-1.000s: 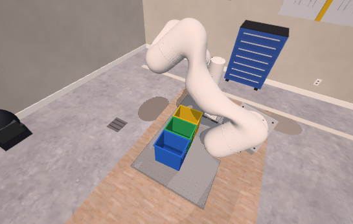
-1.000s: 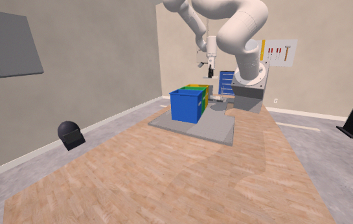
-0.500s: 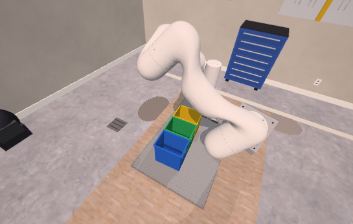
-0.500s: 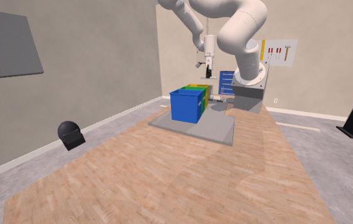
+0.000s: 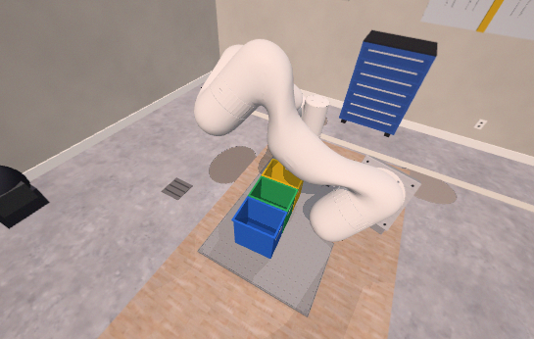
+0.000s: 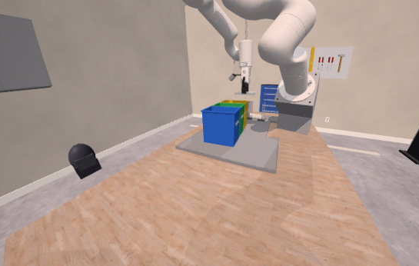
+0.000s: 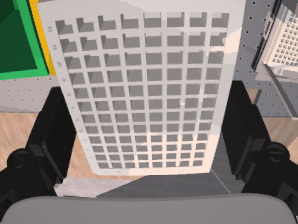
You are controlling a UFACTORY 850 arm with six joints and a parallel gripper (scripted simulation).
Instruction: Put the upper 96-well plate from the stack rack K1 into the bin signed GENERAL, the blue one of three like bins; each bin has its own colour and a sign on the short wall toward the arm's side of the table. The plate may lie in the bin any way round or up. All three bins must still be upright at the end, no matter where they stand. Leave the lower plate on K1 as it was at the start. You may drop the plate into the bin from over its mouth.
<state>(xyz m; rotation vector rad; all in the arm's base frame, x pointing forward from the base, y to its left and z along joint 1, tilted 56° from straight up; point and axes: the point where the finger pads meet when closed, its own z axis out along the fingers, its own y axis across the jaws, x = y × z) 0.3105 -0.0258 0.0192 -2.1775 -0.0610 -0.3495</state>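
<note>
The blue bin is 20 mm ahead of my hand, 290 mm to the left of it and 160 mm below it. Round my hand: yellow bin 70 mm ahead, 30 mm to the left, 160 mm below; then green bin 40 mm ahead, 160 mm to the left, 160 mm below.
</note>
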